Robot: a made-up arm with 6 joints.
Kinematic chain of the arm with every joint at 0, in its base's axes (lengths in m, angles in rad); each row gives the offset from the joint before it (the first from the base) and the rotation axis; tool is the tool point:
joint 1: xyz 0 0 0.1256 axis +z
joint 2: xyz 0 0.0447 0 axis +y
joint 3: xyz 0 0 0.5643 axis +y
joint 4: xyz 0 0 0.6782 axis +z
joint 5: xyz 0 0 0 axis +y
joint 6: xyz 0 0 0.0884 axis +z
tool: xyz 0 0 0
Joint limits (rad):
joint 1: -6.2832..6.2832
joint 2: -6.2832..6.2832
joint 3: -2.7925..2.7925
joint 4: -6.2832..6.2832
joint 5: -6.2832..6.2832
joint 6: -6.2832..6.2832
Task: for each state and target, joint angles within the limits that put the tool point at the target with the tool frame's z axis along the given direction. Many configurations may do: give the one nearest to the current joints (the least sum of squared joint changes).
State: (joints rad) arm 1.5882 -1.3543 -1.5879 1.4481 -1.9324 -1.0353
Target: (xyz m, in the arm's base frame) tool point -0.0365 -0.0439 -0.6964 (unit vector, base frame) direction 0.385 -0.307 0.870
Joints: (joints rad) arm 0.8974 -2.2267 -1.5277 0.7772 -2.3629 -1.0353
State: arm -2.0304 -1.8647 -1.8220 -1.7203 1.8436 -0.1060
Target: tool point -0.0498 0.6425 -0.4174 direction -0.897 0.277 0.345
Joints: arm -1.5462 -1.3893 -1.6606 -1.2163 1.8924 -0.1060
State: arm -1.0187 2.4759 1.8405 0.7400 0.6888 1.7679
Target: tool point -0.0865 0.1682 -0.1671 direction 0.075 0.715 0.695
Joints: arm -0.5210 1.9339 2.5499 0.7245 1.4447 1.7679
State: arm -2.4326 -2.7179 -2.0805 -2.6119 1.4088 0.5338
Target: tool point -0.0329 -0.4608 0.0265 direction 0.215 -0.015 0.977
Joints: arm -1.7801 -2.9466 -2.3396 -3.3913 1.0415 0.5338
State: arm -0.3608 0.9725 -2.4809 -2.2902 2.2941 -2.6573
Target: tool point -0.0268 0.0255 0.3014 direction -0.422 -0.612 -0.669
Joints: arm -1.1115 1.5958 -2.7906 -2.2166 2.1918 -2.6573
